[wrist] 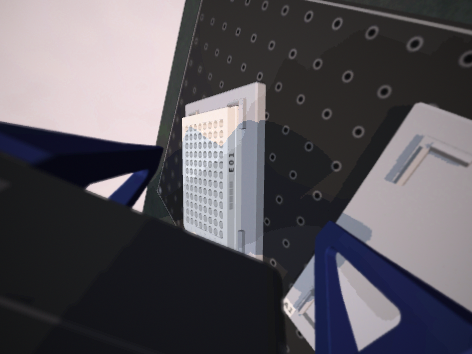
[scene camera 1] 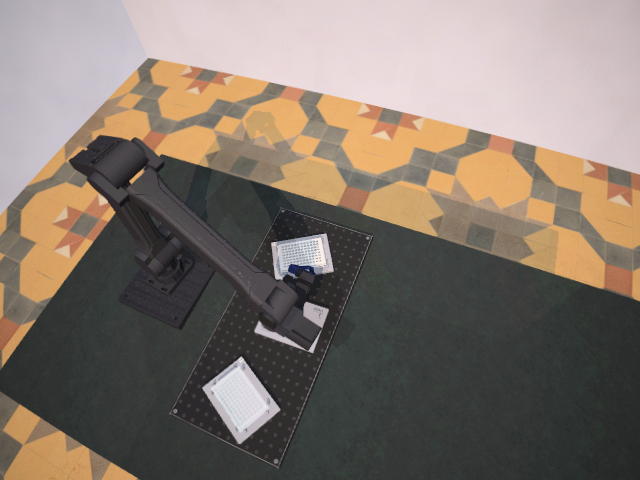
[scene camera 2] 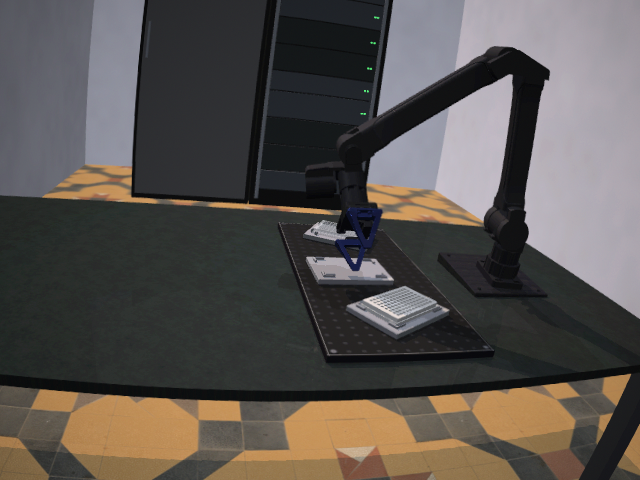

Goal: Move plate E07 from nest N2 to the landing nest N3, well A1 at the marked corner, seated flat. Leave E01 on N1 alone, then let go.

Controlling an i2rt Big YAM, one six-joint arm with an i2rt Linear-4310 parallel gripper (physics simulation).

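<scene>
White plate E01 [scene camera 1: 301, 252] [scene camera 2: 403, 302] [wrist: 204, 175] sits on its white nest at the wall end of the board; its label reads in the wrist view. The other white well plate [scene camera 1: 240, 397] [scene camera 2: 327, 225], on the nest at the opposite end, has no readable label. The middle nest [scene camera 1: 281, 338] [scene camera 2: 341, 276] [wrist: 425, 210] holds no plate and shows corner brackets and an A1 mark in the wrist view. My gripper [scene camera 1: 302, 270] [scene camera 2: 361, 257] [wrist: 244, 195] is open and empty, tilted, above the board near E01 and the middle nest. The arm partly hides the middle nest in scene camera 1.
The dark perforated board [scene camera 1: 289, 387] [scene camera 2: 341, 330] [wrist: 312, 100] carries all three nests. The arm's base [scene camera 1: 165, 294] [scene camera 2: 491, 279] stands beside the board on the dark table [scene camera 1: 439, 361] [scene camera 2: 155, 299]. A cabinet and a server rack [scene camera 2: 262, 129] stand behind the table.
</scene>
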